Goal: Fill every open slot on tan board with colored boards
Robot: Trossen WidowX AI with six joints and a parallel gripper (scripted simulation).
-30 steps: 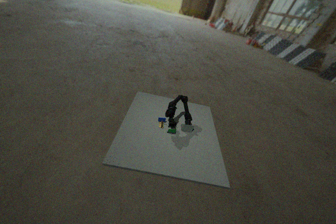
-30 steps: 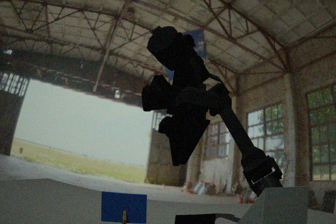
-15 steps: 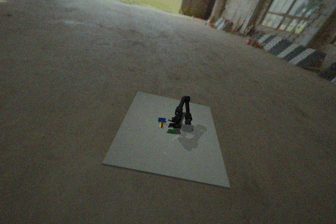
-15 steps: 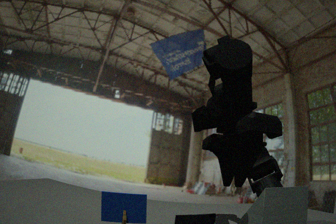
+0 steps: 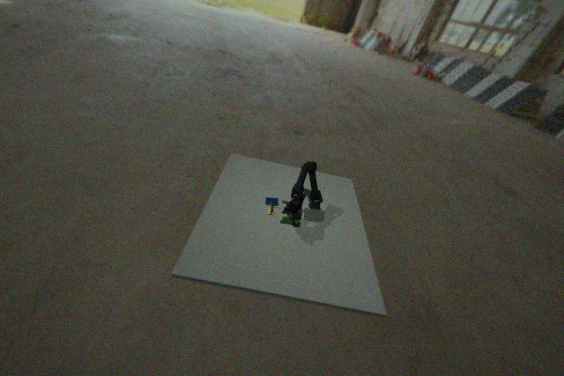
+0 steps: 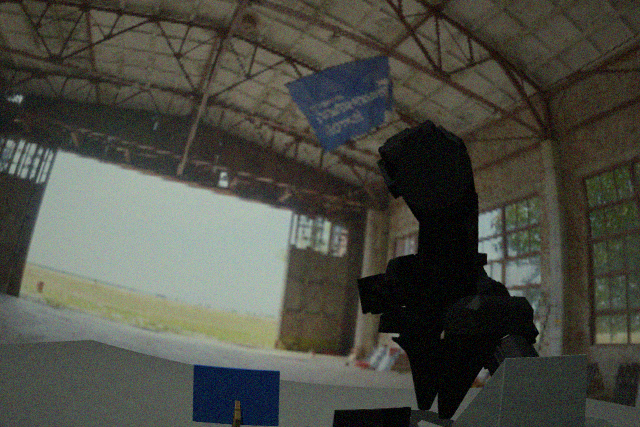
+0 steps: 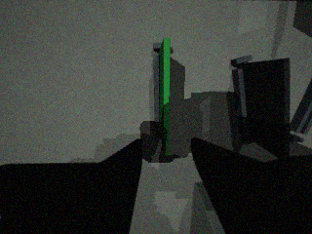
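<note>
The green board is 3 cm ahead of my gripper tip and 6 cm below it. Round my gripper tip: tan board: 17 cm ahead, 12 cm to the right, 6 cm below; then dark flat piece: 2 cm ahead, 11 cm to the right, 6 cm below; then blue board: 17 cm ahead, 15 cm to the right, 4 cm below.
</note>
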